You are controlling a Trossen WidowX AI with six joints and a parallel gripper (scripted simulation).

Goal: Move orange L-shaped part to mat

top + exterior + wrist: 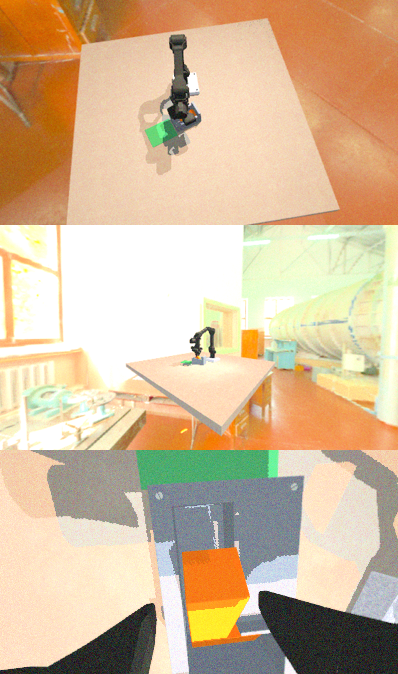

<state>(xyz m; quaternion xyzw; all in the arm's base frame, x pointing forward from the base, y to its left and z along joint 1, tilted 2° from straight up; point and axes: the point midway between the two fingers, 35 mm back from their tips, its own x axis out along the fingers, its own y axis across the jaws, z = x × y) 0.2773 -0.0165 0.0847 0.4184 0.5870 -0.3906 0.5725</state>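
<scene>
My gripper tip is now 4 cm above the orange L-shaped part, 3 cm to the right of it and 3 cm past it. Round my gripper tip: green mat (14 cm to the right, 10 cm below, 3 cm ahead).
</scene>
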